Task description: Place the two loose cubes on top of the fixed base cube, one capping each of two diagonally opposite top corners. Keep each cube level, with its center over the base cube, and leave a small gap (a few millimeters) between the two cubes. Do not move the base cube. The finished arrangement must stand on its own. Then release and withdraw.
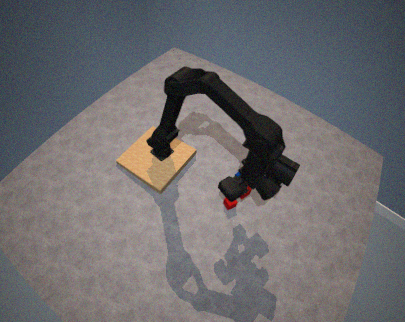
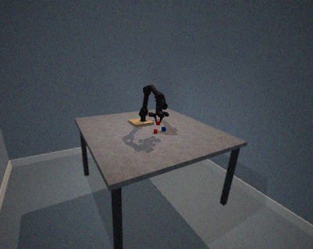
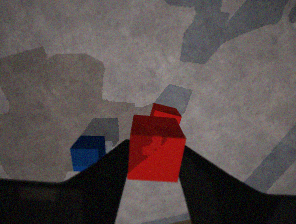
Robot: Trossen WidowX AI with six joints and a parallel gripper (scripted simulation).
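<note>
The blue cube lies 90 mm to the left of my gripper tip, 90 mm below it and 50 mm behind it. From my gripper tip the other things lie so: red cube: right at my gripper tip.
</note>
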